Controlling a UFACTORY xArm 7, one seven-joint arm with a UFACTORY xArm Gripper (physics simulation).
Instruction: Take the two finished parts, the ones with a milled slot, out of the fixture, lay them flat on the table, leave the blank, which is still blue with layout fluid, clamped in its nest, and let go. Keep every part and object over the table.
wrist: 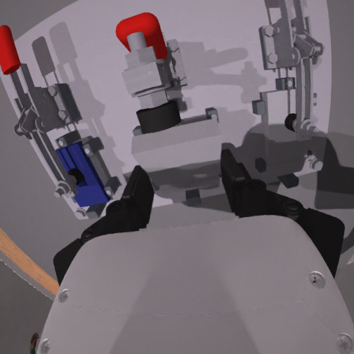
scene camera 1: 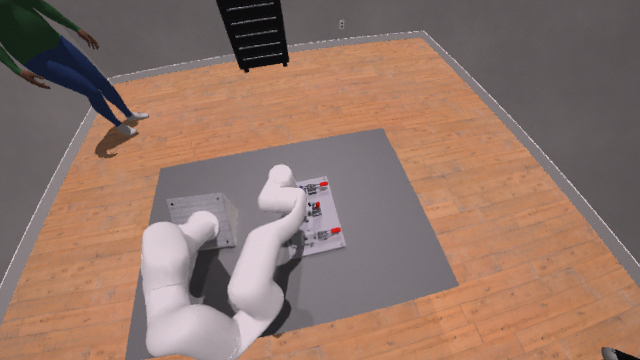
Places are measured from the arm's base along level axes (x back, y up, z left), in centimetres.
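Pixels of known places: arm's base, origin of its link: (scene camera 1: 204, 225).
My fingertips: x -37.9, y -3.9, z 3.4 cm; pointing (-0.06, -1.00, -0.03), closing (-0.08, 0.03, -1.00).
Observation:
Ahead of a thing's pixels: the offset from my fingertips to its top centre. "spot": to the spot under its first point. Level surfaces: height alone.
My gripper (wrist: 184, 172) is shut on the middle grey part (wrist: 177, 142), a finger at each side; the arm hides both in the scene view. The part looks raised and tilted over its nest, its far edge close to the middle clamp's black tip (wrist: 158, 118); I cannot tell whether they touch. Its slot is not clear. The blue blank (wrist: 89, 187) sits in the left nest under its clamp's tip (wrist: 75, 176). Another grey part (wrist: 276, 107) lies in the right nest, with that clamp's black tip (wrist: 291, 121) at it, partly in shadow.
The pale fixture plate {dx -5.2, dy -4.2, dz +0.5 cm} (scene camera 1: 330, 219) (wrist: 215, 30) lies on the grey table top {dy -5.7 cm} (scene camera 1: 380, 250). The middle clamp's red handle (wrist: 142, 27) (scene camera 1: 317, 205) stands up. Outer red handles {spot: dx -13.1, dy +0.3, dz +11.9 cm} (scene camera 1: 324, 184) {dx -15.1, dy -0.5, dz -9.5 cm} (scene camera 1: 335, 230) extend along the plate. The arm's grey base block (scene camera 1: 192, 209) stands at the left.

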